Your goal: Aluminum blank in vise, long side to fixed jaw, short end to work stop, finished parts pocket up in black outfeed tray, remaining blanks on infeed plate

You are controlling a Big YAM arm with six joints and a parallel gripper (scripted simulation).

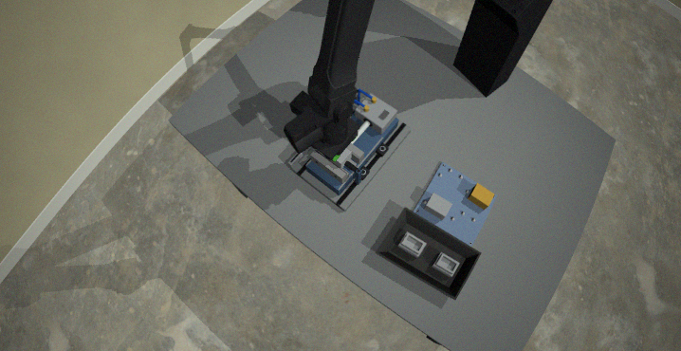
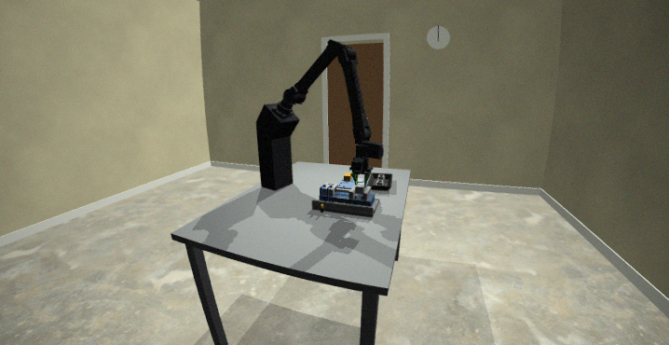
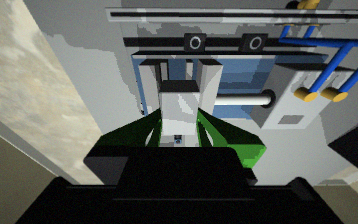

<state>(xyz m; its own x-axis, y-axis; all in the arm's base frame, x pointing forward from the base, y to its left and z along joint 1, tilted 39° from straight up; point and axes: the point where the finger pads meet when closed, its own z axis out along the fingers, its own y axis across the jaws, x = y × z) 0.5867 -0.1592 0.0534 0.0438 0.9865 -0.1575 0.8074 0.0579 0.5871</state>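
My hand is 40 mm above the fixed jaw and 30 mm short of it. Also, from my hand: moving jaw 40 mm below, 40 mm behind; blue infeed plate 330 mm to the left, 110 mm below, 100 mm behind; white rod 90 mm behind, 40 mm below, 10 mm to the left.
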